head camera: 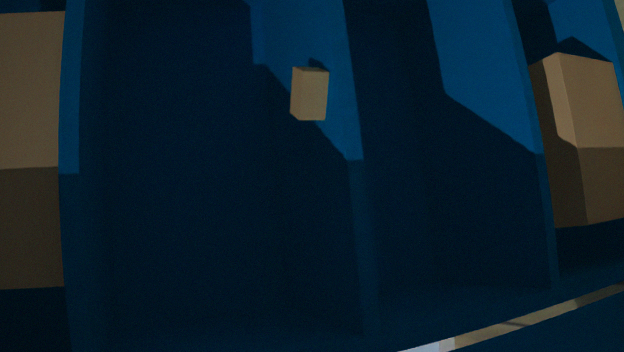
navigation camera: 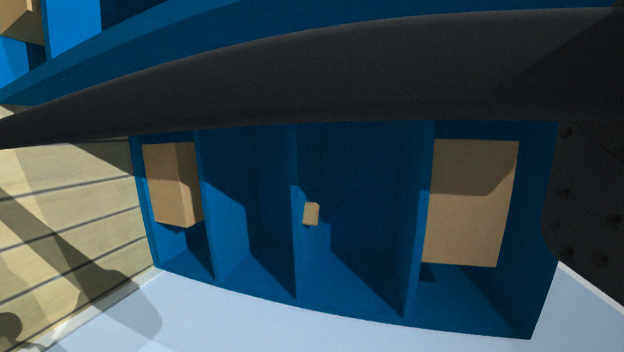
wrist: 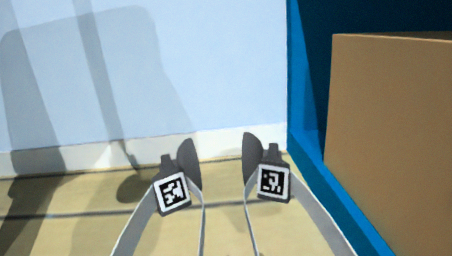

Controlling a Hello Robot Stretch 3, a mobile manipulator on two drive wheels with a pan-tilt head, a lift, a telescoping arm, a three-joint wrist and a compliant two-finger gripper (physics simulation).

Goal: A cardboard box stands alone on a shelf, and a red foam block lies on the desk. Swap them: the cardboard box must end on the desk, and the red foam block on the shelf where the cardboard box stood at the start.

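Places are measured from the robot's base along level axes (x ahead, y left, z up), in metres.
Pixels of known places: gripper, fingertip midpoint: point(wrist: 220, 153).
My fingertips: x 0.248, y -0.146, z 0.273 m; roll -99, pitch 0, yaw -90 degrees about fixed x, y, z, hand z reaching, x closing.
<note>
For each thing: its top centre in the pictures, then the offset to it from my fingertips. "spot": a spot on its surface instead. Level surfaces: height alone.
- small light-brown box at its top centre: point(head camera: 295, 92) point(navigation camera: 316, 214) dx +0.045, dy +0.946, dz +0.768 m
- large cardboard box at a spot on its surface: point(wrist: 390, 125) spot: dx +0.075, dy -0.218, dz -0.033 m
- plank floor at its surface level: dz -0.272 m
A small light-brown box point(head camera: 310, 93) point(navigation camera: 310, 214) shows against a divider inside the blue shelf unit point(head camera: 367, 250) point(navigation camera: 350, 311) point(wrist: 340, 200). Larger cardboard boxes stand in the outer compartments: one point(head camera: 30, 90) point(navigation camera: 470, 200) and another point(head camera: 595, 110) point(navigation camera: 170, 185). In the wrist view a large cardboard box point(wrist: 390, 125) stands in a blue compartment at the right. I cannot tell which box is the one to be swapped. My gripper point(wrist: 220, 153) is open and empty, left of that box and apart from it. The red foam block and the desk do not show.
A dark part of the robot point(navigation camera: 300, 75) crosses the navigation view and hides some of the shelving. The blue shelf edge runs close at the gripper's right. A pale blue wall point(navigation camera: 240, 320) point(wrist: 225, 60) and plank floor point(navigation camera: 40, 215) point(wrist: 225, 230) show beyond.
</note>
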